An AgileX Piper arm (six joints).
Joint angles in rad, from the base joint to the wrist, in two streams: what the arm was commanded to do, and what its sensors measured. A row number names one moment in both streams.
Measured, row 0:
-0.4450, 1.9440, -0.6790, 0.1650, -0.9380, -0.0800
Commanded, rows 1 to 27:
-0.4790, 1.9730, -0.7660, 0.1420, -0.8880, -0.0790
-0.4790, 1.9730, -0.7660, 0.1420, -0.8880, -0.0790
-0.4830, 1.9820, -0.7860, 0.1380, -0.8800, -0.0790
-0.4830, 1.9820, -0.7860, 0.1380, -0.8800, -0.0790
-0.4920, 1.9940, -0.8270, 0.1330, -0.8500, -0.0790
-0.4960, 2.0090, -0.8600, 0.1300, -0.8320, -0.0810
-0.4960, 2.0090, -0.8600, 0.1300, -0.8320, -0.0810
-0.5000, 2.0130, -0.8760, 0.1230, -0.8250, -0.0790
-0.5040, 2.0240, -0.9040, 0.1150, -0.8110, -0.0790
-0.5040, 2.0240, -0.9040, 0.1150, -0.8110, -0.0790
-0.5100, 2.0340, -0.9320, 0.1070, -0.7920, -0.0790
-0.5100, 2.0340, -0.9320, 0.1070, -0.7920, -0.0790
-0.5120, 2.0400, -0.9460, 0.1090, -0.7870, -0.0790
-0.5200, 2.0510, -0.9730, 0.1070, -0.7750, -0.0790
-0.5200, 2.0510, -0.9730, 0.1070, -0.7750, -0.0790
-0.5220, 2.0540, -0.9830, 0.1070, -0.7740, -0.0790
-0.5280, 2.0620, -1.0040, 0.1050, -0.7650, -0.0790
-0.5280, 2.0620, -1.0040, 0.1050, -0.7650, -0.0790
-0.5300, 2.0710, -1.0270, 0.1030, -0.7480, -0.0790
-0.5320, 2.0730, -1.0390, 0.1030, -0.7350, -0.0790
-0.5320, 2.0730, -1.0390, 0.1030, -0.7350, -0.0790
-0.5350, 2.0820, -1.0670, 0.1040, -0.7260, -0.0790
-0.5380, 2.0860, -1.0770, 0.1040, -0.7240, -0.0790
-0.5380, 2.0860, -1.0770, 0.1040, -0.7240, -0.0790
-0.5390, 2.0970, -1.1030, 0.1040, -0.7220, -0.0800
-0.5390, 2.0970, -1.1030, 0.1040, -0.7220, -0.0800
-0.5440, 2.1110, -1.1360, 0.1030, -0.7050, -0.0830
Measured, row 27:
-0.5670, 2.1020, -1.0650, 0.2260, -0.6770, -0.0740
